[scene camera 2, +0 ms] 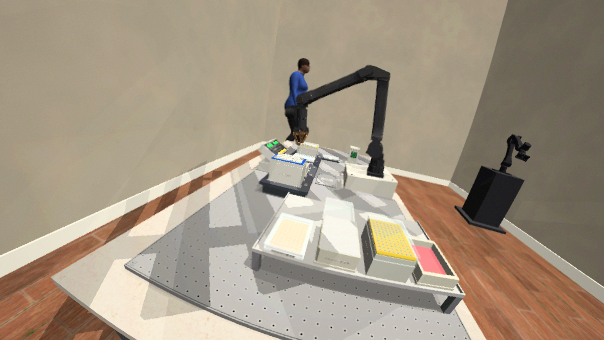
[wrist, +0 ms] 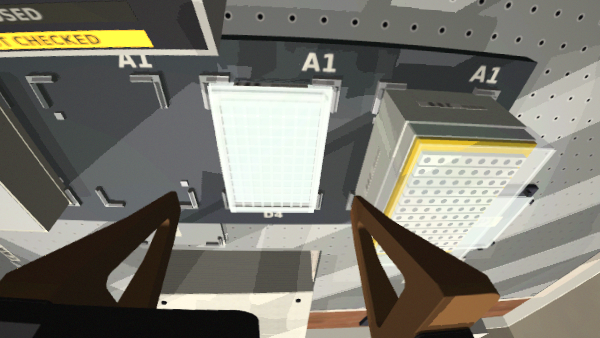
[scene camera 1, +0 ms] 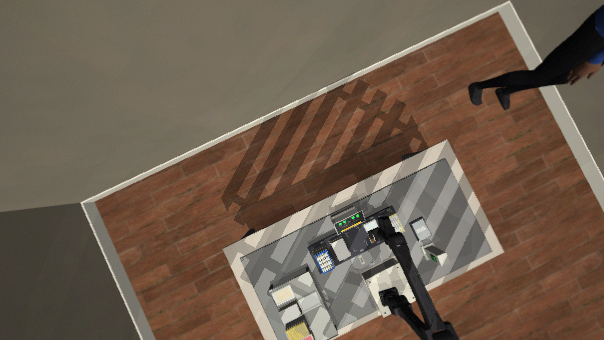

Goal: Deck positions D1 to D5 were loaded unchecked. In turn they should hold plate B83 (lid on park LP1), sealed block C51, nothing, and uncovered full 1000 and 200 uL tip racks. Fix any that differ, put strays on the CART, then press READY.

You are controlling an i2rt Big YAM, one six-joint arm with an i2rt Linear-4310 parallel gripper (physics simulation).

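Frame: origin at the arm's base, x back, y right, z up, level; centimetres.
Where they show: gripper, between the fingertips: (scene camera 2: 300, 144) (wrist: 267, 202) (scene camera 1: 375, 229); arm's base, origin of its link: (scene camera 2: 374, 173) (scene camera 1: 389, 296).
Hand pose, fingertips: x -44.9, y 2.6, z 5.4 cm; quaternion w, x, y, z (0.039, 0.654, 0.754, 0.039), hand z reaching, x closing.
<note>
Things, the pixels of their centre, and the offset from my fingertips. "spot": a spot on its surface instead.
- yellow-rimmed tip rack, middle of its body: (wrist: 437, 206) (scene camera 2: 308, 145) (scene camera 1: 393, 224) dx +1.1, dy +12.7, dz -2.4 cm
- white block, middle of its body: (scene camera 1: 340, 248) dx +7.3, dy -24.0, dz -6.1 cm
- blue-rimmed tip rack, middle of its body: (scene camera 2: 288, 169) (scene camera 1: 323, 258) dx +9.4, dy -36.2, dz -3.3 cm
- pale plate, middle of its body: (scene camera 2: 291, 232) (scene camera 1: 283, 295) dx +25.4, dy -67.9, dz -6.1 cm
- white box, middle of its body: (scene camera 2: 337, 240) (scene camera 1: 290, 311) dx +36.1, dy -66.2, dz -5.3 cm
- yellow tip rack, middle of its body: (scene camera 2: 389, 237) (scene camera 1: 297, 332) dx +46.7, dy -64.4, dz -1.5 cm
- pink-filled trough, middle of its body: (scene camera 2: 426, 260) dx +57.4, dy -62.6, dz -5.8 cm
- status screen, a spot on its surface: (wrist: 75, 37) spot: dx -5.8, dy -10.0, dz -3.3 cm
- small green-faced device, middle of its body: (scene camera 2: 353, 154) (scene camera 1: 433, 257) dx +30.0, dy +32.6, dz -5.3 cm
My gripper (scene camera 2: 300, 142) (wrist: 267, 202) is open and empty above the deck, its fingers apart over the near side of D4. A plate with a clear, pale top (scene camera 1: 371, 225) (wrist: 270, 150) sits at D4. A yellow-rimmed tip rack (scene camera 1: 397, 223) (scene camera 2: 309, 148) (wrist: 457, 195) stands at D5, with a clear cover around its top. Bare position D3 (wrist: 125, 145) is left of the plate. A white block (scene camera 1: 340, 248) is at D2; its side shows at the wrist view's left edge. A blue-rimmed tip rack (scene camera 1: 325, 261) (scene camera 2: 287, 171) stands at D1.
A raised tray (scene camera 1: 320, 312) (scene camera 2: 300, 205) bears a pale plate (scene camera 2: 290, 236), a white box (scene camera 2: 338, 242), a yellow tip rack (scene camera 2: 392, 240) and a pink-filled trough (scene camera 2: 431, 260). The status screen (scene camera 1: 349, 221) (wrist: 75, 37) overhangs the deck's back. A small green-faced device (scene camera 1: 434, 257) (scene camera 2: 354, 153) stands at right.
</note>
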